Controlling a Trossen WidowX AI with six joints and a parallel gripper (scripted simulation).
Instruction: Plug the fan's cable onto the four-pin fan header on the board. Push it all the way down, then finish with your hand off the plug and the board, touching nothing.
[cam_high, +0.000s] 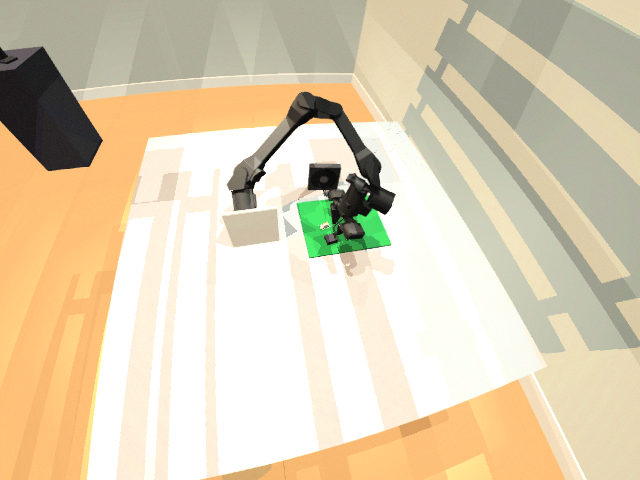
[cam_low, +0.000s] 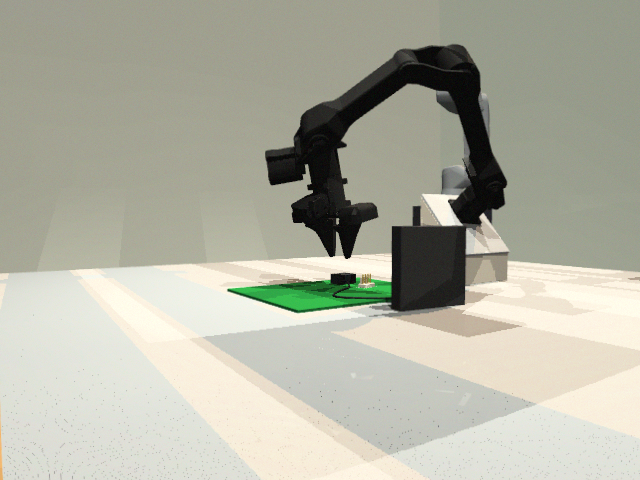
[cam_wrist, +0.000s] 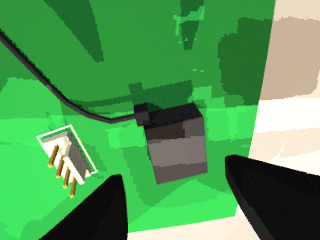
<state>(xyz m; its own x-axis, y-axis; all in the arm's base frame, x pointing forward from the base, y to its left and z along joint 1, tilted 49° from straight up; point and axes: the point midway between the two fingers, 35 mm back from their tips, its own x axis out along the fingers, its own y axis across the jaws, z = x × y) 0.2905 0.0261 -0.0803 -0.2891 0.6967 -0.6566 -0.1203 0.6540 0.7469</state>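
My gripper tip is 10 mm past the black plug, 10 mm to the left of it and 40 mm above it. Also, from my gripper tip: black fan: 240 mm to the left; four-pin header: 20 mm behind, 50 mm to the left, 50 mm below.
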